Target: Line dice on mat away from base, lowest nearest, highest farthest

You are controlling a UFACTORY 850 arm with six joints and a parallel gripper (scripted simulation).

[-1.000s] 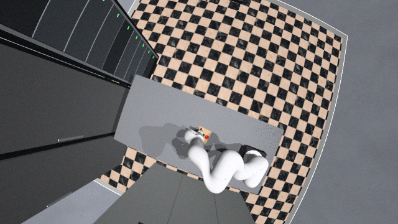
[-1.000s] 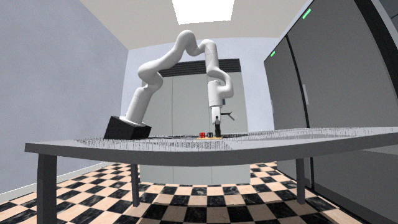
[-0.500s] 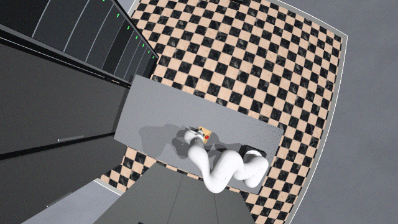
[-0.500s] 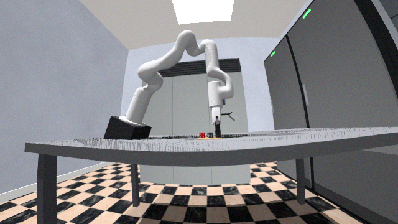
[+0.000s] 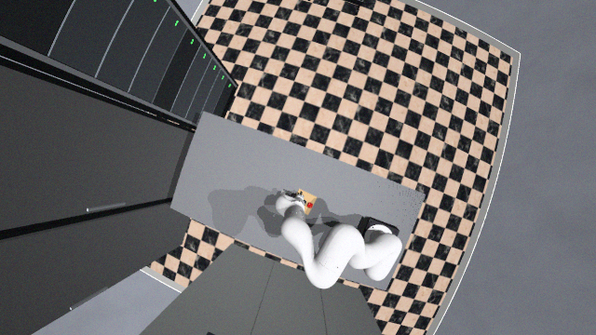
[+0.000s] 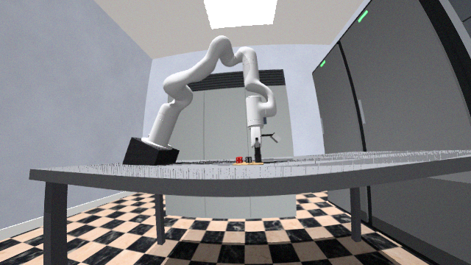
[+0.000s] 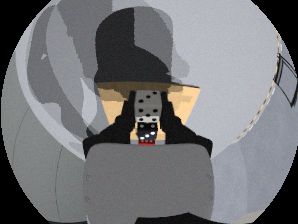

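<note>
My hand is 10 mm above the white die. From my hand the other things lie so: tan mat: 50 mm behind, 10 mm to the left, 20 mm below; then red die: 90 mm behind, 10 mm to the left, 10 mm below; then black die: 50 mm behind, 10 mm to the left, 10 mm below.
</note>
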